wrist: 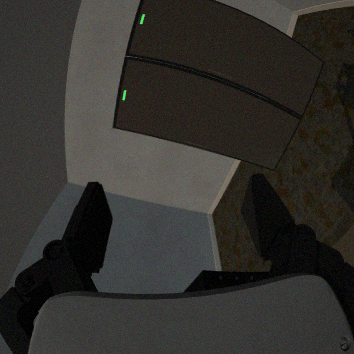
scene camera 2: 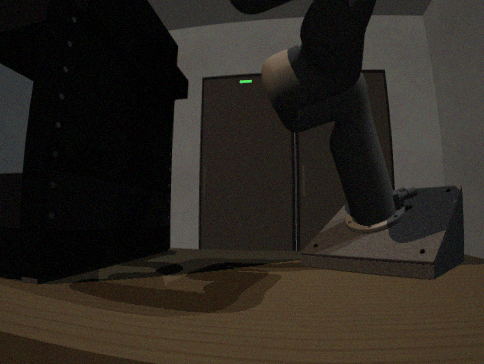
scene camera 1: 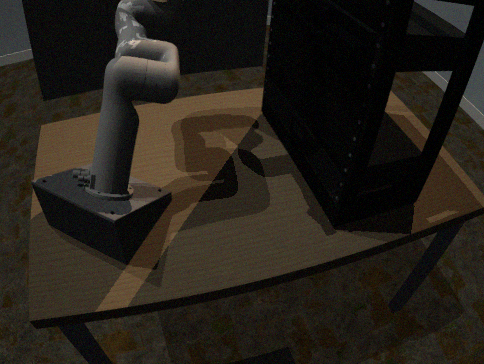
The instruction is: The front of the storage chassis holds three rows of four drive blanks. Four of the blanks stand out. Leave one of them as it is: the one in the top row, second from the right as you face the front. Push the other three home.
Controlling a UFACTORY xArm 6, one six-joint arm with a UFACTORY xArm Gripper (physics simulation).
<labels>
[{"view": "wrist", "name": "my gripper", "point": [176, 196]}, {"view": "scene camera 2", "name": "black rack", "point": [96, 185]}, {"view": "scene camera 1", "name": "black rack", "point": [328, 78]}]
</labels>
